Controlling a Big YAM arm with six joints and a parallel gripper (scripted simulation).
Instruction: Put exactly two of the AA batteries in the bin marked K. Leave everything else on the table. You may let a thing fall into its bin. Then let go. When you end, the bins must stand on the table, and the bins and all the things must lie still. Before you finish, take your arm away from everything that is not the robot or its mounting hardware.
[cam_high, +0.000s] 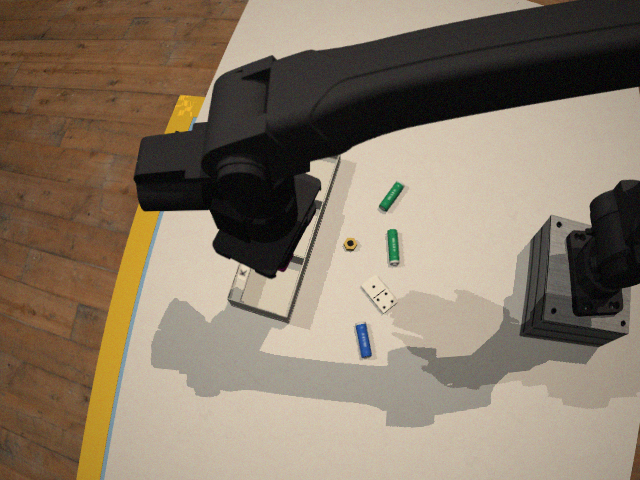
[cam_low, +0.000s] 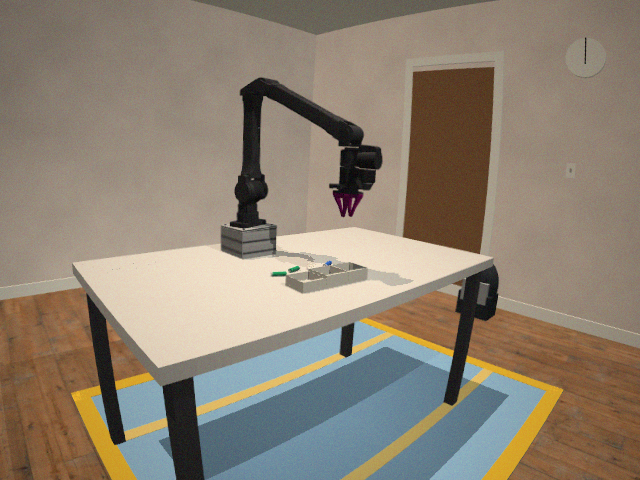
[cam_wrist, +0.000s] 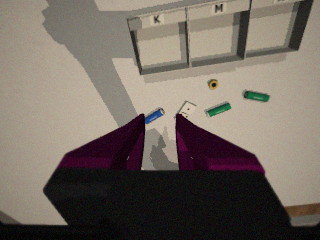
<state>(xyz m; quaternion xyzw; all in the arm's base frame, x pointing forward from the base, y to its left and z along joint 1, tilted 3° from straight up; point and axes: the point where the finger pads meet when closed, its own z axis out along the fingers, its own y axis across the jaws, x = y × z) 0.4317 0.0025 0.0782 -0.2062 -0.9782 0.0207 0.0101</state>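
Now: the blue AA battery 19 cm below my hand, 10 cm behind it and 6 cm to the left of it. From my hand the other things lie so: brass hex nut (19 cm below, 8 cm behind, 7 cm to the right); then white domino (19 cm below, 13 cm behind); then bin (18 cm below, 9 cm to the right, 1 cm ahead).
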